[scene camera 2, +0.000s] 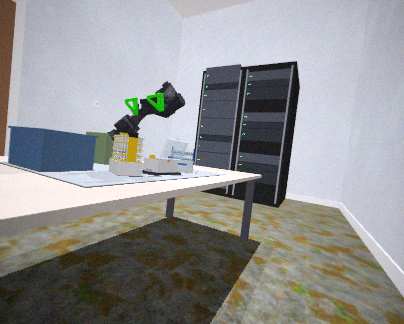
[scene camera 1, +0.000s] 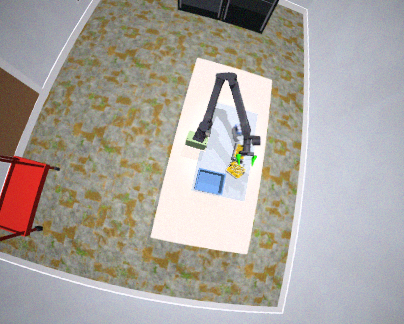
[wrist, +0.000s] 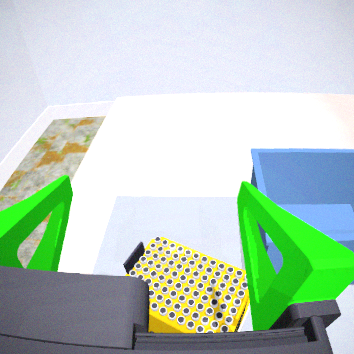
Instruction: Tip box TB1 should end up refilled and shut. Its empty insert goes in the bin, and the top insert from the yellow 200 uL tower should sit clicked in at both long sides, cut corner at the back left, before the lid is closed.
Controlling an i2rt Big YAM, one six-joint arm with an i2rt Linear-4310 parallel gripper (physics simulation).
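Observation:
The yellow tower [scene camera 1: 235, 170] [scene camera 2: 128, 149] [wrist: 192, 285] stands on a white base; its top insert is full of round tips, with a few darker holes near one corner. My gripper [scene camera 1: 246, 160] [scene camera 2: 144, 103] [wrist: 154, 186] is open and empty, high above the tower and beside it. A white box [scene camera 2: 169, 166] with some yellow on top sits beside the tower; yellow [scene camera 1: 240, 148] also shows there from above. A clear raised lid [scene camera 2: 175, 148] and a blue rack [scene camera 2: 186, 154] stand behind it. I cannot tell which box is TB1 or read insert corners. The blue bin [scene camera 1: 209, 181] [scene camera 2: 62, 151] [wrist: 305, 175] is open.
A pale mat [scene camera 1: 212, 160] [scene camera 2: 87, 181] [wrist: 160, 212] lies under the tower and bin on the table [scene camera 1: 200, 220] [scene camera 2: 30, 195] [wrist: 180, 140]. A green block [scene camera 1: 196, 140] [scene camera 2: 101, 148] stands near the arm at the table's other long edge.

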